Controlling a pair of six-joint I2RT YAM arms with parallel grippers.
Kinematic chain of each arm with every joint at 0, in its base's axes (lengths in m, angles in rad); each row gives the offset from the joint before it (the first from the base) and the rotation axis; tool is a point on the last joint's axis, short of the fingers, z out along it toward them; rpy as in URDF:
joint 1: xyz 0 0 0.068 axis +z
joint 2: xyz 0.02 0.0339 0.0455 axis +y
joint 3: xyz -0.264 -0.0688 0 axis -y
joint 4: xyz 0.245 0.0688 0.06 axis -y
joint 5: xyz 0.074 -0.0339 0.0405 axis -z
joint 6: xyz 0.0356 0 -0.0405 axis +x
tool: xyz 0 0 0 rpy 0 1.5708 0
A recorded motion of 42 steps. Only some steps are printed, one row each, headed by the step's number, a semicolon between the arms.
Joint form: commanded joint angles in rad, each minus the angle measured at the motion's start. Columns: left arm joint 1, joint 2, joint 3, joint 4, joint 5, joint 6; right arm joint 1, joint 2, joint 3, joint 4, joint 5, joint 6.
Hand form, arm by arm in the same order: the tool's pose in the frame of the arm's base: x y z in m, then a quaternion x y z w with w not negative. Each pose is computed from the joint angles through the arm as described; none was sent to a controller.
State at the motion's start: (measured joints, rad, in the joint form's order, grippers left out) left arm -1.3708 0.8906 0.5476 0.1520 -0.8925 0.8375; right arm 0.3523 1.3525 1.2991 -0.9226 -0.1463 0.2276
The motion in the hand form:
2: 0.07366 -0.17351 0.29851 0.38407 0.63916 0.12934 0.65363; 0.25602 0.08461 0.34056 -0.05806 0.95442 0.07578 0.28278
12: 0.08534 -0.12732 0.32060 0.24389 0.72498 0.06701 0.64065; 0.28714 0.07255 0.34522 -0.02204 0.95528 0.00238 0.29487
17: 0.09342 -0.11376 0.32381 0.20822 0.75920 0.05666 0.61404; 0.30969 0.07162 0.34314 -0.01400 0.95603 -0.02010 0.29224
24: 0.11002 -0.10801 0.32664 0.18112 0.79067 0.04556 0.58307; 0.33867 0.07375 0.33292 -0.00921 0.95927 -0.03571 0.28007
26: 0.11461 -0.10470 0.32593 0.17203 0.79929 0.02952 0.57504; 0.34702 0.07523 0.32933 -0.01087 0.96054 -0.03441 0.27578
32: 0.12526 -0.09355 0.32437 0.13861 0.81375 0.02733 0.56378; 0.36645 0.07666 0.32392 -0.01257 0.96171 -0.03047 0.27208
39: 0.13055 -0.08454 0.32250 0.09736 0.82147 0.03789 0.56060; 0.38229 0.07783 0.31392 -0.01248 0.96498 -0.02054 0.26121
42: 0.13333 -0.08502 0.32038 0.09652 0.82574 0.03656 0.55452; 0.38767 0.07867 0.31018 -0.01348 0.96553 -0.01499 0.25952
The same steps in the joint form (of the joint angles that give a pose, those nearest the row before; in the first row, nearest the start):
2: 0.0450 -0.0604 0.0775 -0.1467 -0.0783 -0.2667; -0.0334 0.0018 0.0553 -0.0541 0.1442 -0.0296
12: 0.2037 -0.2036 0.1668 -0.4668 -0.0343 -0.6409; -0.0892 0.1074 0.1624 -0.0637 0.2762 -0.0499
17: 0.3039 -0.2100 0.2145 -0.6075 0.0365 -0.7660; -0.1065 0.1917 0.2344 -0.0639 0.3125 -0.0602
24: 0.4392 -0.1651 0.2635 -0.6773 0.1580 -0.8397; -0.1188 0.3048 0.3161 -0.0619 0.3335 -0.0657
26: 0.4872 -0.1635 0.2655 -0.6831 0.2201 -0.8631; -0.1207 0.3382 0.3406 -0.0609 0.3276 -0.0686
32: 0.6006 -0.1616 0.2658 -0.6913 0.2934 -0.8894; -0.1303 0.4124 0.4067 -0.0576 0.3130 -0.0772
39: 0.6663 -0.1648 0.2606 -0.6977 0.2914 -0.9274; -0.1387 0.4767 0.4507 -0.0556 0.2861 -0.0766
42: 0.6783 -0.1531 0.2597 -0.6987 0.3062 -0.9337; -0.1407 0.4972 0.4624 -0.0483 0.2735 -0.0772

